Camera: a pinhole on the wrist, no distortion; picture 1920 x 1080 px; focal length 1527.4 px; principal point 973.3 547.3 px. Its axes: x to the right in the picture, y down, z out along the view. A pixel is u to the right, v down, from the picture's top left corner.
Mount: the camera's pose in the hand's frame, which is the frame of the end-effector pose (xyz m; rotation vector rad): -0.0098 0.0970 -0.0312 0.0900 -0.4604 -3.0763
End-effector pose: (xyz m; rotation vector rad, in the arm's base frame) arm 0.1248 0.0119 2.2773 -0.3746 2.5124 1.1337
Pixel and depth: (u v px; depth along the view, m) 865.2 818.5 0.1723
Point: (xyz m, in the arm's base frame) 0.1170 0.1974 2.2715
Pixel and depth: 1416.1 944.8 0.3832
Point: 0.2873 0.3673 2.1903
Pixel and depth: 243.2 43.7 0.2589
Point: -0.0179 0.3196 2.2874
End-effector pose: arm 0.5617 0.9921 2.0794 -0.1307 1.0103 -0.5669
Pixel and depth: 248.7 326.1 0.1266
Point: 0.7107 1.0881 2.0393
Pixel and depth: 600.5 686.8 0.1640
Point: 0.7305 1.0738 2.0874
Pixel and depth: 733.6 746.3 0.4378
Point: 0.9797 1.0601 2.2110
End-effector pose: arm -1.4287 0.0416 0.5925 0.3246 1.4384 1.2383
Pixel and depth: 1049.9 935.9 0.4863
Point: -1.0653 0.2714 0.8211
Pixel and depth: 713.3 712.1 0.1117
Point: -1.4133 0.1307 0.7035
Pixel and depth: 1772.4 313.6 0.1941
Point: -1.3491 0.0866 0.8339
